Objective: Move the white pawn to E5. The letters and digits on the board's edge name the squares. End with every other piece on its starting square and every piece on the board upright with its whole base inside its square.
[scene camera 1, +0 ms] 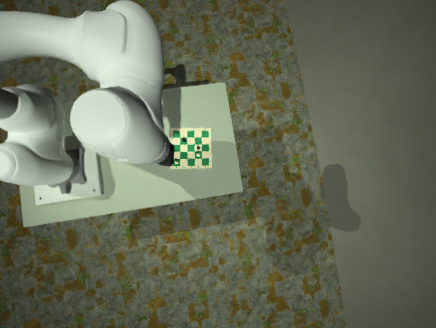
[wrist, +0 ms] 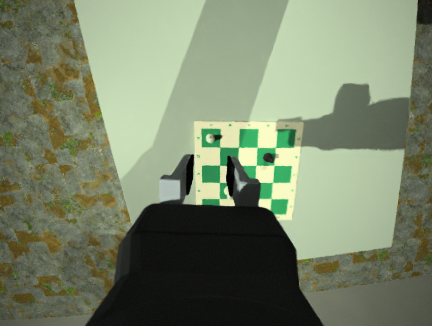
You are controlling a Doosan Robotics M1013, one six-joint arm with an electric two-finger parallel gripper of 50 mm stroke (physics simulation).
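Pixels of known places: gripper, fingertip midpoint: [wrist: 210, 167]; arm's base at its link origin: [scene camera 1: 67, 167].
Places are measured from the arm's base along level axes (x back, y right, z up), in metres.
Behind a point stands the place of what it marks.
Note:
The white pawn [scene camera 1: 176, 161] @(x -0.546, y 0.028, z 0.007 m) [wrist: 210, 137] @(x -0.536, y 0.030, z 0.006 m) stands on the green corner square E5 and looks upright, with its base inside the square. The board [scene camera 1: 210, 137] @(x -0.734, y -0.086, z -0.023 m) [wrist: 197, 147] @(x -0.558, y 0.060, z -0.023 m) lies flat. My gripper [wrist: 210, 167] @(x -0.539, y 0.027, z 0.201 m) is open and empty. It is above the board at its 5 edge, apart from the pawn, which shows beyond the fingertips in the wrist view. In the scene view a dark part of the gripper shows beside the board, and the arm hides the fingertips.
A black piece [scene camera 1: 184, 140] @(x -0.594, y -0.080, z -0.012 m) [wrist: 269, 158] @(x -0.588, y -0.081, z -0.001 m) stands on D2. Another black piece [scene camera 1: 198, 148] @(x -0.664, y -0.030, z -0.012 m) is on B3, and a second white piece [scene camera 1: 198, 155] @(x -0.660, y 0.007, z -0.011 m) [wrist: 227, 191] @(x -0.653, y 0.006, z -0.009 m) is on B4, partly hidden by a finger in the wrist view. The pale table [scene camera 1: 150, 185] @(x -0.393, y 0.136, z -0.029 m) [wrist: 345, 200] @(x -0.709, y -0.264, z -0.029 m) bears the board.

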